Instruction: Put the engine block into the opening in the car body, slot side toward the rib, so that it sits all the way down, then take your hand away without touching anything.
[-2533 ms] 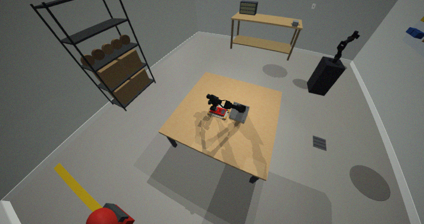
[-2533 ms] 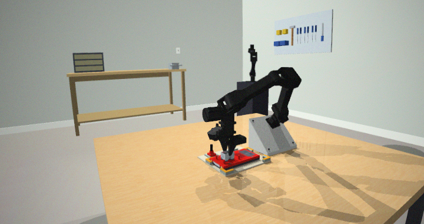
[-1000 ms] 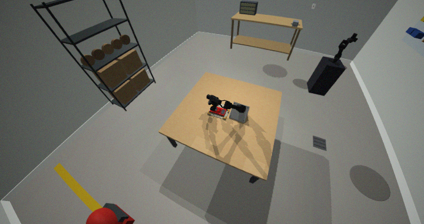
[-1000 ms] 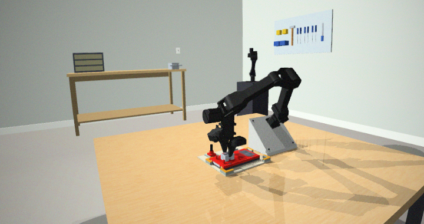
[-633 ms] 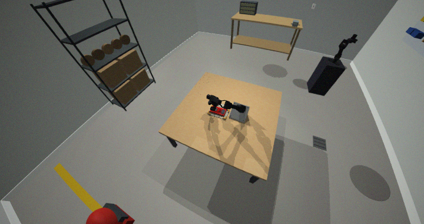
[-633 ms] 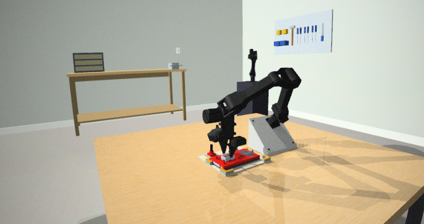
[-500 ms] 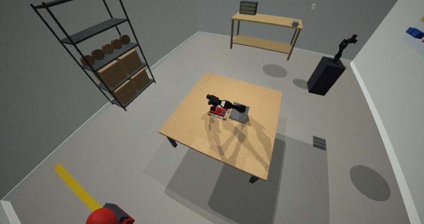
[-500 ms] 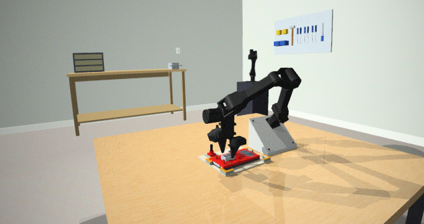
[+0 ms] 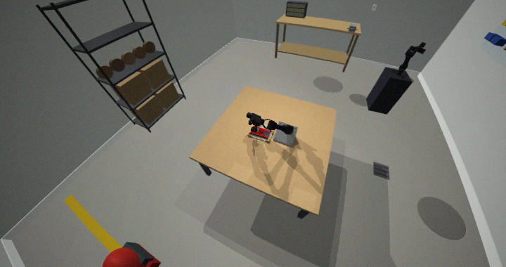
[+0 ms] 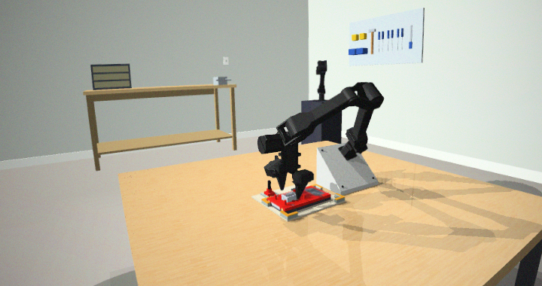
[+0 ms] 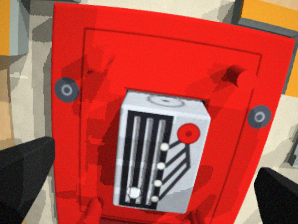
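Right now my gripper tip is 10 mm to the right of the grey engine block and 20 mm above it.
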